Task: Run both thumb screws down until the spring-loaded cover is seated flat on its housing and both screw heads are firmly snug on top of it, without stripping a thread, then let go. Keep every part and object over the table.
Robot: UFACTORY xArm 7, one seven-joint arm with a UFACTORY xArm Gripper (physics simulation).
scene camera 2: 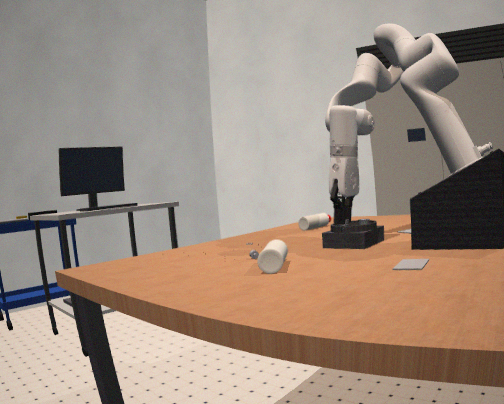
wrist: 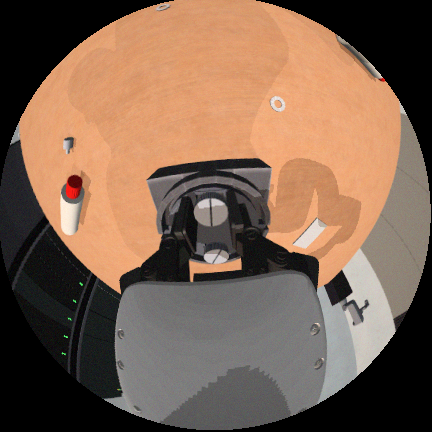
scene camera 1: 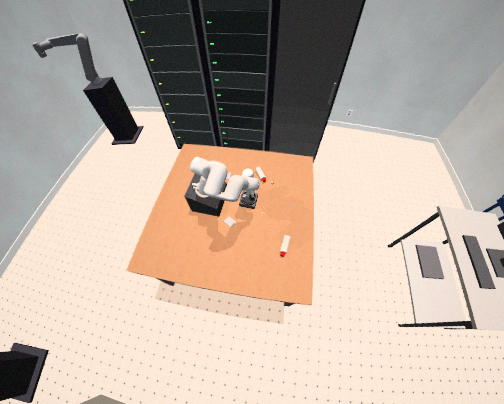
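Observation:
The dark housing sits on the table beside the arm's base. In the wrist view the grey cover lies within its round rim. One thumb screw has a slotted round head near the middle of the housing. The other thumb screw is at the lower side, towards the gripper's body. My gripper points down, with its black fingers on either side of the first head, close against it, shut on it. Whether the cover is flat and how deep the threads are cannot be seen.
White cylinders with red ends lie on the table. A small metal piece, rings and a pale flat plate lie around the housing.

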